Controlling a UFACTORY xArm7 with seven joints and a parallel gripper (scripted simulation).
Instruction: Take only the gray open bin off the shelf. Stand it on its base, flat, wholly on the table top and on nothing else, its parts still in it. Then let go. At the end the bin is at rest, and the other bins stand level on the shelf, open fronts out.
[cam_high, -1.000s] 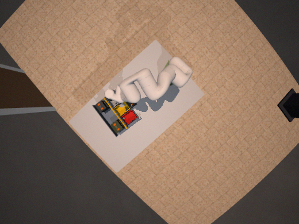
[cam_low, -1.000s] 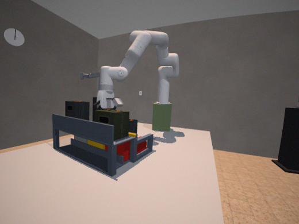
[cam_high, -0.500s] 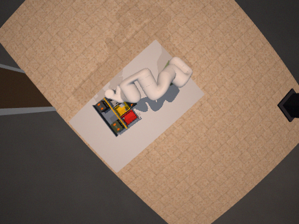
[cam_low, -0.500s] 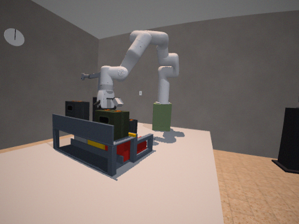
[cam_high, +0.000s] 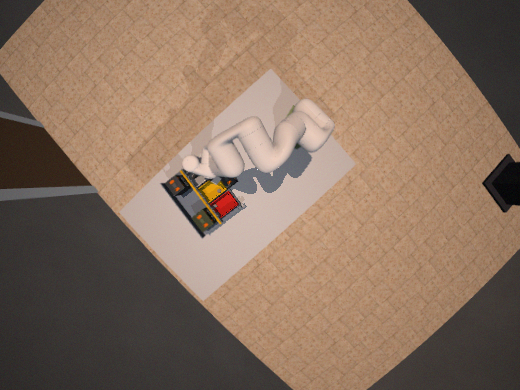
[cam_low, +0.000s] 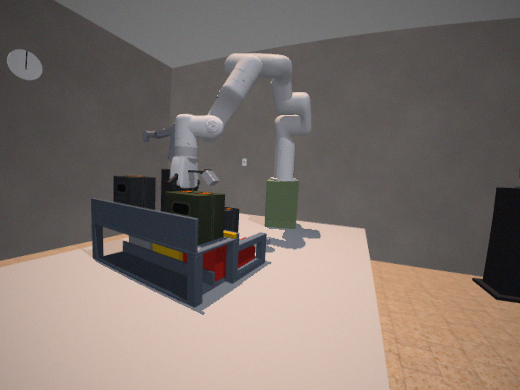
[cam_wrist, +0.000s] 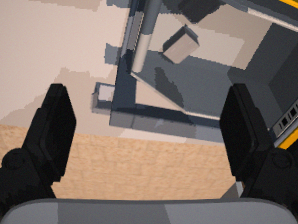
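The gray open bin lies 8 cm ahead of my hand, 1 cm to the right of it and 9 cm below it. Round my hand: red bin 11 cm ahead, 21 cm to the left, 9 cm below; then yellow bin 10 cm ahead, 10 cm to the left, 9 cm below.
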